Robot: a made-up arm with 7 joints.
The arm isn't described. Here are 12 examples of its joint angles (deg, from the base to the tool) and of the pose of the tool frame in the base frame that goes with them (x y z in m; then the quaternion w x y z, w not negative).
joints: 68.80 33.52 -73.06 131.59 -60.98 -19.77 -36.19
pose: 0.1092 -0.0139 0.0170 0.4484 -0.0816 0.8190 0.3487
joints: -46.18 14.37 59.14 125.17 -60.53 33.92 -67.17
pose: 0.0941 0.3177 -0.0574 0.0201 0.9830 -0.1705 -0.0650
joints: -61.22 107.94 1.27 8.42 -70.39 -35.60 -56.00
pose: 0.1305 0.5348 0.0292 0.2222 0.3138 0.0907 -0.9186
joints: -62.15 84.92 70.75 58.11 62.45 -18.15 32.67
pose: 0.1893 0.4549 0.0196 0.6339 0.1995 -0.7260 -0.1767
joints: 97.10 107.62 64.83 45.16 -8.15 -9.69 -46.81
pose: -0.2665 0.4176 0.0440 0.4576 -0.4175 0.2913 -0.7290
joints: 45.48 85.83 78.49 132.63 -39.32 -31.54 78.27
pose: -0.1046 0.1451 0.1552 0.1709 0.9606 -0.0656 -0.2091
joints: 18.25 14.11 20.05 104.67 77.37 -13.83 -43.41
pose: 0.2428 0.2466 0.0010 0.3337 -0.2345 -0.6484 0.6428
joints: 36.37 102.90 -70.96 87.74 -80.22 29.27 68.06
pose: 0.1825 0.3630 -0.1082 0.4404 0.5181 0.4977 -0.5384
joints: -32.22 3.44 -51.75 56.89 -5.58 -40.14 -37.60
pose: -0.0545 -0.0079 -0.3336 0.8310 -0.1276 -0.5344 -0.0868
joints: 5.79 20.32 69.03 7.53 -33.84 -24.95 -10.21
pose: 0.0500 0.3140 -0.3752 0.8424 0.3398 -0.3124 0.2782
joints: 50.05 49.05 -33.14 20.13 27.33 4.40 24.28
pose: 0.2765 0.4128 -0.1361 0.8666 0.1626 -0.4696 -0.0458
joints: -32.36 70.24 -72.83 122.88 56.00 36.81 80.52
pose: -0.0540 0.0954 -0.2030 0.4105 -0.8258 0.3826 -0.0557
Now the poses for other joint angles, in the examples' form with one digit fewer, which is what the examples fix.
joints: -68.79 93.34 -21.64 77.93 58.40 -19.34 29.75
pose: 0.010 0.362 -0.244 0.924 -0.184 -0.043 -0.333
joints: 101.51 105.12 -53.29 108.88 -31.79 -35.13 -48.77
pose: 0.133 0.269 0.174 0.302 -0.616 0.627 0.370
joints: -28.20 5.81 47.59 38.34 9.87 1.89 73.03
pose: -0.071 0.293 -0.358 0.852 -0.328 -0.321 0.251
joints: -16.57 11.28 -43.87 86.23 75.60 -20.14 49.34
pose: 0.115 0.004 -0.254 0.493 -0.711 -0.484 0.129
